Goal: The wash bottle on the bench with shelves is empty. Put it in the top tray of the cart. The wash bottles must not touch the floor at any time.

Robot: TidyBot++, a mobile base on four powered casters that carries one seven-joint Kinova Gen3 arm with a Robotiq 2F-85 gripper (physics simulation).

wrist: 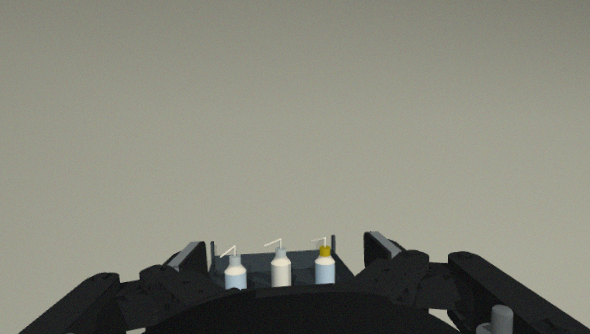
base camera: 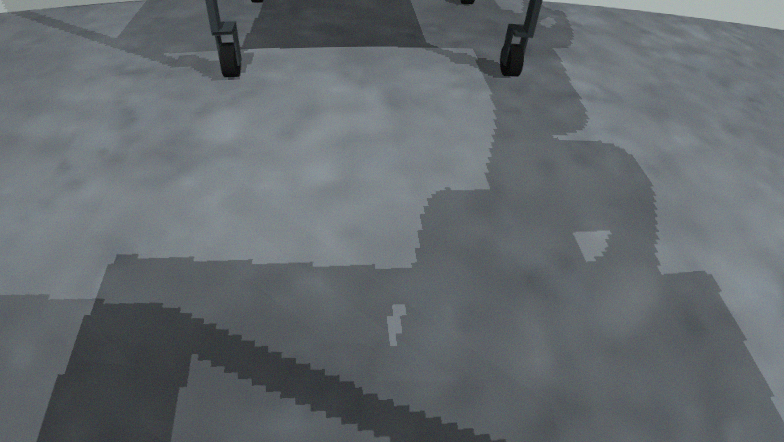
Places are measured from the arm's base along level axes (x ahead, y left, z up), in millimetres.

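Pixels of known places: gripper, fingertip midpoint: (wrist: pixel 286 254).
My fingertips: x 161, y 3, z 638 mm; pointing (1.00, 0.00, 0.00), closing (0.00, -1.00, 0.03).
Observation:
Behind a point stands the place of what it marks.
Three wash bottles stand upright in the dark top tray (wrist: pixel 302 261) {x 1058, y -69, z 293 mm} of the cart, low in the wrist view. The left bottle (wrist: pixel 236 278) {x 779, y 130, z 357 mm} has a grey cap and light-blue contents. The middle bottle (wrist: pixel 281 273) {x 834, y 9, z 344 mm} has a grey cap and looks empty. The right bottle (wrist: pixel 325 271) {x 831, y -120, z 346 mm} has a yellow cap and light-blue contents. Their lower parts are hidden by the gripper's body. My gripper (wrist: pixel 286 254) {x 161, y 3, z 638 mm} is open, with nothing between its fingers; the bottles show beyond it, some distance away. The bench with shelves does not show in either view.
In the base camera view, the cart's front legs (base camera: pixel 531 16) {x 733, y -213, z -290 mm} stand on black caster wheels (base camera: pixel 230 59) {x 696, y 206, z -360 mm} (base camera: pixel 512 59) {x 734, y -200, z -360 mm} at the top, ahead of the base. Dark shadows cross the grey floor (base camera: pixel 307 142) {x 556, y 81, z -397 mm}. A plain wall (wrist: pixel 300 125) {x 1103, y -71, z 795 mm} fills the upper wrist view.

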